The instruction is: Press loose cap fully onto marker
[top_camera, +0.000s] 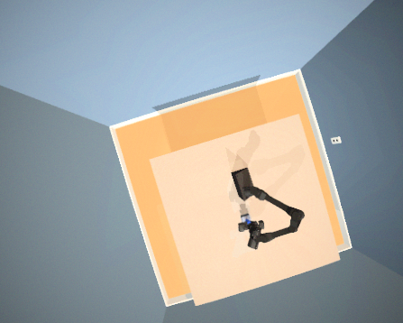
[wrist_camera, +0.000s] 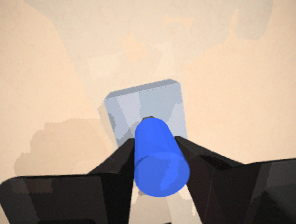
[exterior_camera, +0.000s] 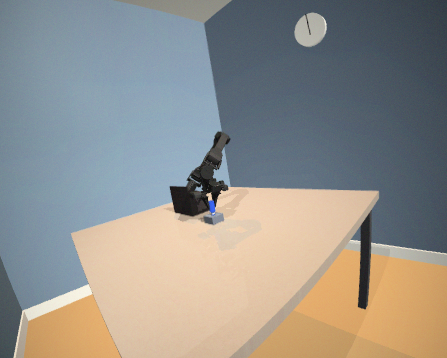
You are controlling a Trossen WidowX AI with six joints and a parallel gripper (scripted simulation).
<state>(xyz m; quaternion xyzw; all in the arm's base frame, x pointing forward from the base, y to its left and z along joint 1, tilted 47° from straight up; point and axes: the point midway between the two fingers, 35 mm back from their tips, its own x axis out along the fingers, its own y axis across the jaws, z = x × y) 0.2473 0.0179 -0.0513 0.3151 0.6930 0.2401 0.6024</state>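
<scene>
Right now my gripper tip is 1 cm below the blue cap. Round my gripper tip: grey holder block: 5 cm below.
</scene>
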